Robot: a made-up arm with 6 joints.
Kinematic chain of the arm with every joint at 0, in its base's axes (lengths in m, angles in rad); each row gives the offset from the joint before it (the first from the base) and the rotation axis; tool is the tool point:
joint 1: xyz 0 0 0.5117 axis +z
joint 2: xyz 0 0 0 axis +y
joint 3: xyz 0 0 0.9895 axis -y
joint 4: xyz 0 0 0 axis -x
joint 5: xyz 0.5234 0 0 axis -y
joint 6: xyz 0 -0.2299 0 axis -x
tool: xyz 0 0 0
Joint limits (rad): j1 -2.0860..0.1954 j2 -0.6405..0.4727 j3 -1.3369..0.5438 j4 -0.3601..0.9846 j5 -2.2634..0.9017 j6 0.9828..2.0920
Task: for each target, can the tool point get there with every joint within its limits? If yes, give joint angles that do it. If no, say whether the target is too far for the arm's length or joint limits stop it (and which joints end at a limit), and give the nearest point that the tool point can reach.
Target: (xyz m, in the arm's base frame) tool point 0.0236 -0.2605 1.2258
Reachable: yes | joints -0.4089 -0.3663 -0.7564 -0.0506 -0.4046 1.6571
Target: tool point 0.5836 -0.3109 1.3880
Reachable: yes | joints -0.1348 0.1091 -0.0773 -0.0458 -1.9092 1.9131
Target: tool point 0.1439 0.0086 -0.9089
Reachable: no: joint limits stop it (at a limit: joint 1, joint 2, joint 3, joint 4) | nearest point 0.5277 -0.0252 0.8388 | short by 1.790 m
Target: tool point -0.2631 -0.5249 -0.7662
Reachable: no: joint limits stop it (at a limit: joint 2, joint 3, joint 4) | nearest point -0.2367 -0.4723 0.8388 | short by 1.606 m
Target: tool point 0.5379 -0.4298 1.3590
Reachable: yes | joints -0.3886 0.1414 -0.3389 0.5668 -1.7838 1.1661
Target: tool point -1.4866 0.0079 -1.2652
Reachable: no: too far | nearest point -0.4486 -0.3256 0.8721 | short by 2.399 m
